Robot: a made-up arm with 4 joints. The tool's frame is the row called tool.
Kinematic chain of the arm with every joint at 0, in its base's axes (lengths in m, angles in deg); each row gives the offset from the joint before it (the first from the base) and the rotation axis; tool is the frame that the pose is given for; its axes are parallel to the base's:
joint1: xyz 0 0 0.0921 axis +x
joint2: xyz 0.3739 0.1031 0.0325 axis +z
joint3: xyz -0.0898 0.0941 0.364 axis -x
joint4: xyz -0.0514 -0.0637 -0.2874 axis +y
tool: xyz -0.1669 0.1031 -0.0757
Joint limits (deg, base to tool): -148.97..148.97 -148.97..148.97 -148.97..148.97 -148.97..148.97
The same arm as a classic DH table. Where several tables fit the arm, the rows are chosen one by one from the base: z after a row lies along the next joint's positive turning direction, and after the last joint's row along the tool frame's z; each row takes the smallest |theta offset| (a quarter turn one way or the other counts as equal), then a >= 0, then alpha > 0; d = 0 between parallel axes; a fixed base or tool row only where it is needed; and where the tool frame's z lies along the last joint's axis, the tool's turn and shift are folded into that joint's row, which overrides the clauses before.
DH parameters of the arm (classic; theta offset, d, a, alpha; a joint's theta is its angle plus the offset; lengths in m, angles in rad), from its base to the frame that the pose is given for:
base (fixed): 1.5708 0.0921 0.0000 1.5708
joint1: 0.0000 0.3739 0.1031 -1.5708
joint2: 0.0000 0.3965 0.0941 -1.5708
joint3: 1.5708 0.1412 0.2874 1.5708
joint4: 1.5708 0.0394 0.1669 -1.5708
tool (fixed): 3.1416 -0.0757 0.0000 0.0000
Joint limits (rad, base to tool): -2.6000..2.6000 -2.6000..2.6000 -2.6000..2.6000 -2.6000..2.6000

